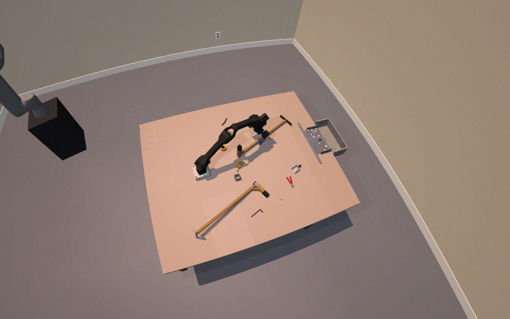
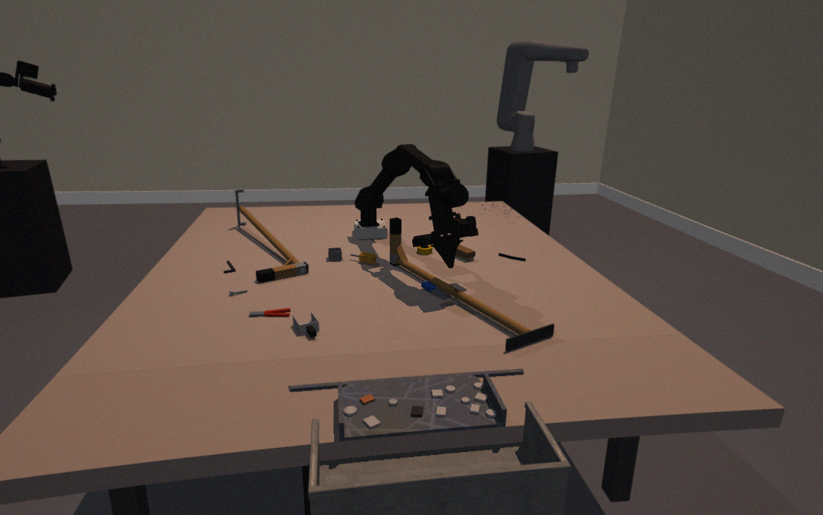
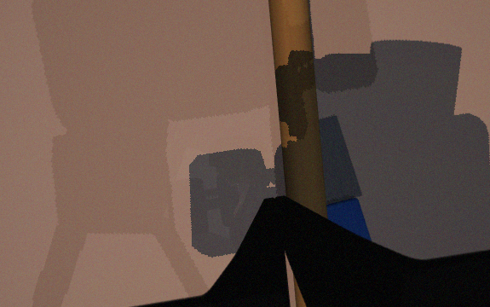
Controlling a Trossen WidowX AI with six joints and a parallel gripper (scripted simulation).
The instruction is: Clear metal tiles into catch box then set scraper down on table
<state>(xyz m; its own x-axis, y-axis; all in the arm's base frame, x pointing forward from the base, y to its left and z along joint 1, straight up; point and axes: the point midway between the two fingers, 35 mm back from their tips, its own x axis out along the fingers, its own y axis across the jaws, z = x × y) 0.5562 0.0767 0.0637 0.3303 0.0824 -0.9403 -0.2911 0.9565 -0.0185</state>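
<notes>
The long scraper is 3 cm ahead of my gripper tip and 2 cm to the right of it. From my gripper tip the other things lie so: yellow tape roll: 32 cm behind, 5 cm to the left, 6 cm below; blue-handled putty knife: 5 cm to the right, 6 cm below; wood block: 24 cm behind, 14 cm to the left, 5 cm below.
</notes>
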